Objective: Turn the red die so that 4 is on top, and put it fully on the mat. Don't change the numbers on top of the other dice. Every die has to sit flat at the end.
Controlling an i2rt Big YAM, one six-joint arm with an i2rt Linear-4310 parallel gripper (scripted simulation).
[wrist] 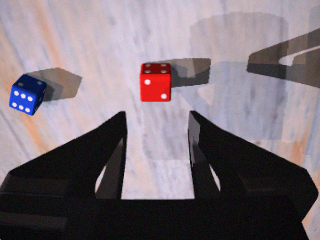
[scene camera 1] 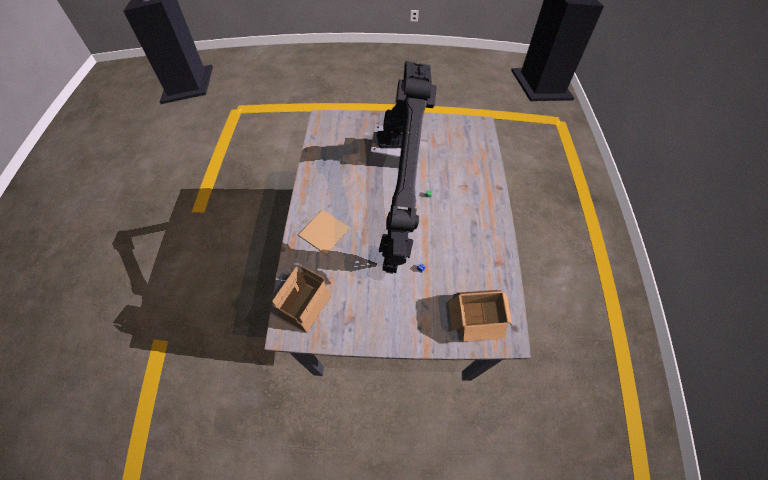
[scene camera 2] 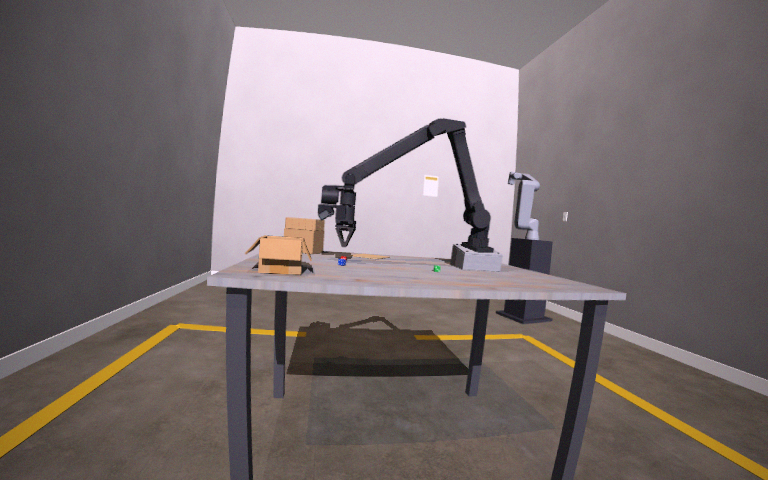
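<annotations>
Scene camera 1 shows a cardboard box, and scene camera 2 shows the box too, while in the wrist view it is out of frame. On the cardboard box, [scene camera 1: 310, 309] and [scene camera 2: 294, 227] are the same spot.
</annotations>
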